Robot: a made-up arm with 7 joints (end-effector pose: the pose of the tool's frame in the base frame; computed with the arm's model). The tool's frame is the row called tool. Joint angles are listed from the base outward.
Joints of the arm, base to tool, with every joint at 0 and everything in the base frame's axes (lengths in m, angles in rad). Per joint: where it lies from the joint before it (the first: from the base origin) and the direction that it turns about. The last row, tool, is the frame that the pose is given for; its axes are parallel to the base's.
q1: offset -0.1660 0.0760 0.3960 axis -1 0 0
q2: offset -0.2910 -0.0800 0.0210 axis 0 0 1
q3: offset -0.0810 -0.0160 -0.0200 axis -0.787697 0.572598 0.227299
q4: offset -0.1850 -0.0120 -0.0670 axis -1 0 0
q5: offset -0.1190 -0.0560 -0.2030 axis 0 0 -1
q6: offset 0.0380 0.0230 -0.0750 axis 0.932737 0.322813 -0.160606
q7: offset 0.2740 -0.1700 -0.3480 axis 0 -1 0
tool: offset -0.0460 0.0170 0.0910
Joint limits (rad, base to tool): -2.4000..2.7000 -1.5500..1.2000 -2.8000..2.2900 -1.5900..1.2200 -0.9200..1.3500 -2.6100..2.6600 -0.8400..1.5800
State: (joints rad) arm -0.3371 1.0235 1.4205 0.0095 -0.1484 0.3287 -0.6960
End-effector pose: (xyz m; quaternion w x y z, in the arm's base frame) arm -0.0679 -0.5334 0.1096 0.6408 -0.5935 0.3710 0.3155
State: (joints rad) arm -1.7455 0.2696 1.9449 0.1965 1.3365 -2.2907 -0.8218
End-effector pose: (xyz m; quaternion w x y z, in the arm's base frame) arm -0.2827 -0.1904 0.3076 0.3501 -0.8695 -0.0142 -0.3482
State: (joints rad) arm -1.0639 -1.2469 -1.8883 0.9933 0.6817 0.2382 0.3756
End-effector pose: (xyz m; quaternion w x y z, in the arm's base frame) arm -0.2268 0.4907 -0.1006 0.0060 -0.0865 -0.0195 0.9960
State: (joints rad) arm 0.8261 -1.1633 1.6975 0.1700 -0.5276 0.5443 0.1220
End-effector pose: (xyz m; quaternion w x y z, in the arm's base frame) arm -1.1773 0.2264 0.5271 0.5767 -0.2525 0.5925 -0.5026
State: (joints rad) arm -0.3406 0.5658 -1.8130 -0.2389 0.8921 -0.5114 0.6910
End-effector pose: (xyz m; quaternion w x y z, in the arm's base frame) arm -0.4676 0.6890 0.3142 0.5886 0.6605 -0.0878 -0.4578
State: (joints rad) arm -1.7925 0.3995 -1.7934 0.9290 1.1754 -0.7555 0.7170
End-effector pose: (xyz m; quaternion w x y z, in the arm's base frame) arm -0.6745 0.7307 0.5644 0.5750 0.5031 0.3671 -0.5306
